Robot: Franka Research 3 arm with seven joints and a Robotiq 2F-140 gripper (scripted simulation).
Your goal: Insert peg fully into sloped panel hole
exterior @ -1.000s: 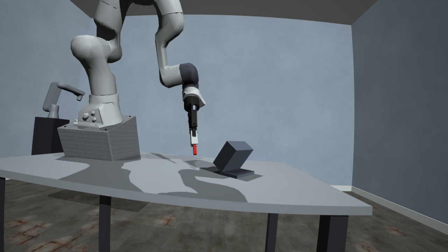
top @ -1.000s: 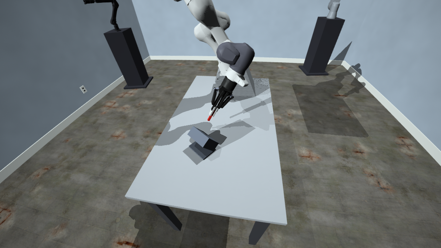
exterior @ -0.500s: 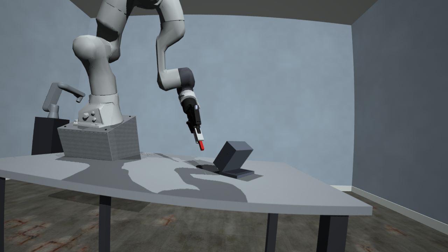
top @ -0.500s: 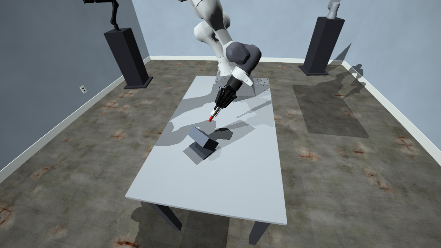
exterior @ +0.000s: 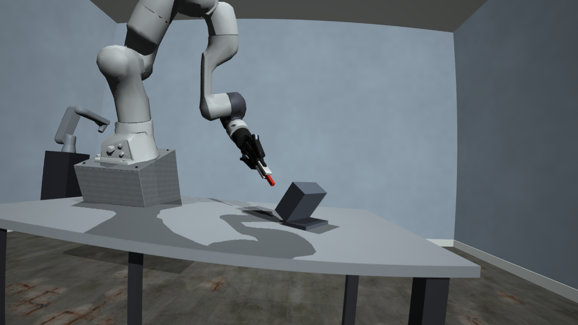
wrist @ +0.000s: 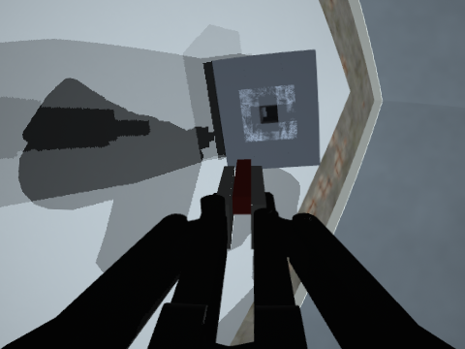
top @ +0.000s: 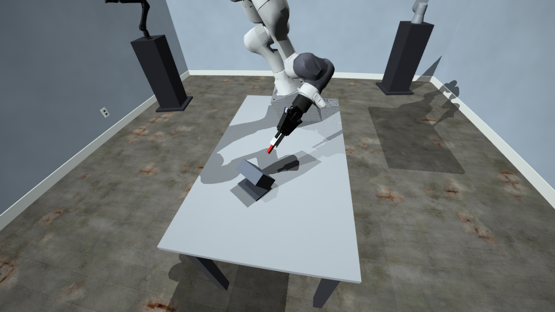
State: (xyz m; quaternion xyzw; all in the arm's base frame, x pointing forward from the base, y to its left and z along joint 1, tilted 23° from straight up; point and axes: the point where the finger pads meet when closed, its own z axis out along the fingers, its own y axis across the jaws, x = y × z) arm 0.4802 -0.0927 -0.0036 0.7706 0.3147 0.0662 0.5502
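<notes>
Right now the flat base plate is 160 mm below my hand, 140 mm ahead of it and 110 mm to the right of it. The rest, counted from my hand: peg: 20 mm to the right, 20 mm below, 20 mm ahead.
</notes>
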